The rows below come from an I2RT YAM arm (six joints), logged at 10 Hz.
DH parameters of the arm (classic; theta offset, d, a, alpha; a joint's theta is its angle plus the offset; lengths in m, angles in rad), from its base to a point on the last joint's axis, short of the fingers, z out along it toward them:
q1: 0 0.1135 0.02 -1.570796
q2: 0 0 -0.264 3.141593
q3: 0.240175 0 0.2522 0
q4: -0.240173 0 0.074 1.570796
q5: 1.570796 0 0 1.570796
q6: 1.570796 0.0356 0 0
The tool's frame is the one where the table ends.
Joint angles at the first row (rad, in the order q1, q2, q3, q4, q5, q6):
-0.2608 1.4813 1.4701 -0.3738 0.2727 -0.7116
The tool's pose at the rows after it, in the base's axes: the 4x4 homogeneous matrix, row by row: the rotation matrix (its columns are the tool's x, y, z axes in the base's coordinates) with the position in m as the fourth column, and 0 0 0 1 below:
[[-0.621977, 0.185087, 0.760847, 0.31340], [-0.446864, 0.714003, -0.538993, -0.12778], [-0.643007, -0.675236, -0.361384, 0.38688], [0, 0, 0, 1]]
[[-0.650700, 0.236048, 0.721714, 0.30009], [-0.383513, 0.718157, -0.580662, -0.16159], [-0.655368, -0.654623, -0.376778, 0.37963], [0, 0, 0, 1]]
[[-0.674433, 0.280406, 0.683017, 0.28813], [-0.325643, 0.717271, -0.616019, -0.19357], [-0.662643, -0.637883, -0.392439, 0.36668], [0, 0, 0, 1]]
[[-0.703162, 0.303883, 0.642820, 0.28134], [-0.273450, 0.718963, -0.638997, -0.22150], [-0.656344, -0.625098, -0.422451, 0.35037], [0, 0, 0, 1]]
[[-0.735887, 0.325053, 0.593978, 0.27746], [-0.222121, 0.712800, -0.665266, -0.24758], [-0.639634, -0.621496, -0.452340, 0.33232], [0, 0, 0, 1]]
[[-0.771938, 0.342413, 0.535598, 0.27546], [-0.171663, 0.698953, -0.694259, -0.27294], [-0.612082, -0.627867, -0.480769, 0.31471], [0, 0, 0, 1]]
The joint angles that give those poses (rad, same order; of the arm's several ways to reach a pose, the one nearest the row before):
-0.3625 1.4592 1.4243 -0.3459 0.2363 -0.7164
-0.4744 1.4647 1.4056 -0.3345 0.1879 -0.7074
-0.5768 1.4830 1.3761 -0.3009 0.1444 -0.7043
-0.6555 1.5239 1.3618 -0.2771 0.1149 -0.7072
-0.7180 1.5794 1.3576 -0.2506 0.1105 -0.7147
-0.7692 1.6470 1.3710 -0.2299 0.1266 -0.7283

